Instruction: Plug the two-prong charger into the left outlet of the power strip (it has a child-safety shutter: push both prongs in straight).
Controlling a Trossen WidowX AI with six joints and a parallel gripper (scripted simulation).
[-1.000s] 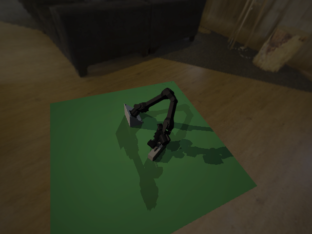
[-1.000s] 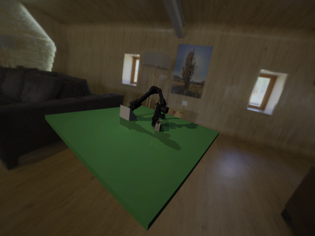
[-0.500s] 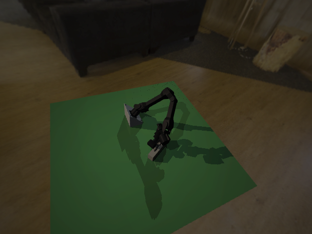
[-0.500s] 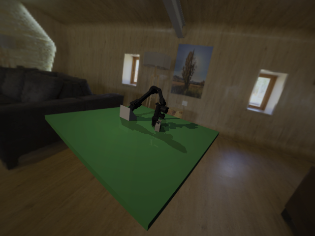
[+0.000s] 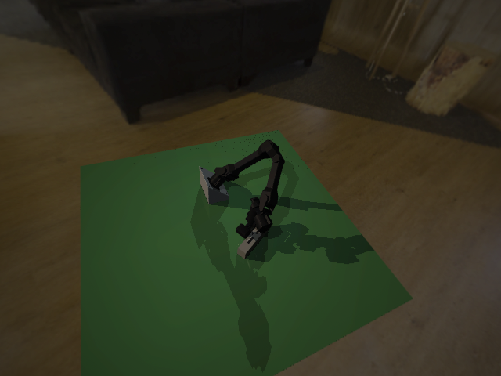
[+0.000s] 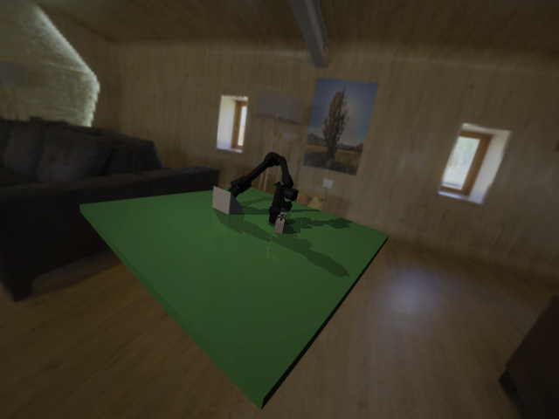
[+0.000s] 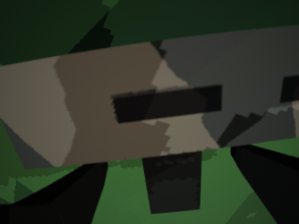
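Now: the two-prong charger 1 cm to the left of my gripper tip, 1 cm ahead of it and 1 cm above it.
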